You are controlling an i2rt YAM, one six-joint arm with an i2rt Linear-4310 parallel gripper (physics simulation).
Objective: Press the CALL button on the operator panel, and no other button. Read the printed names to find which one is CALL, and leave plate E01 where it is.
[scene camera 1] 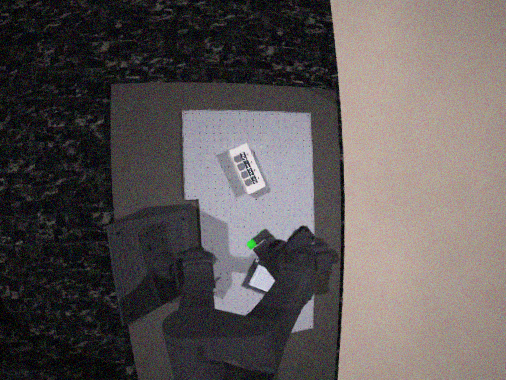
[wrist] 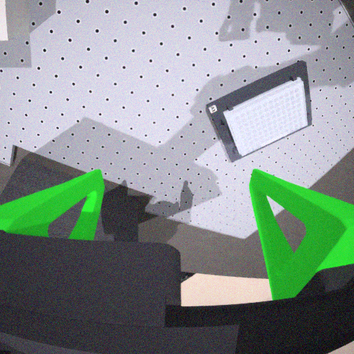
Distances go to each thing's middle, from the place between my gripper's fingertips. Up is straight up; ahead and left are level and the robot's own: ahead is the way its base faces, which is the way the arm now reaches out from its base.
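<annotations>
It is the white plate (wrist: 270, 115) that I see 180 mm to the right of my hand, 170 mm below it and 10 mm ahead of it. The white operator panel (scene camera 1: 243, 151), meanwhile, sits 260 mm to the left of my hand, 50 mm ahead of it and 160 mm below it.
</annotations>
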